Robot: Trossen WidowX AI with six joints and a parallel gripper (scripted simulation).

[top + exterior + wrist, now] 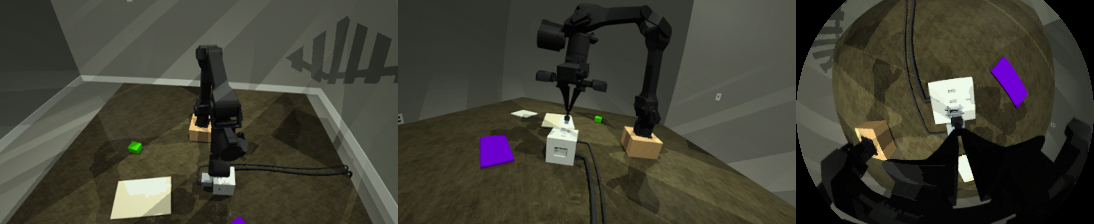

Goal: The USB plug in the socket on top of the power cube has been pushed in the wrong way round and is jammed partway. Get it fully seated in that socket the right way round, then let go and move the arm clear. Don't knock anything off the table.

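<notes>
The dark USB plug is 20 mm below my gripper tip. Round my gripper tip: purple flat block: 180 mm ahead, 130 mm below, 80 mm to the left; then cream sheet: 260 mm to the right, 130 mm below, 120 mm ahead; then small green cube: 400 mm to the right, 120 mm below, 80 mm behind.
</notes>
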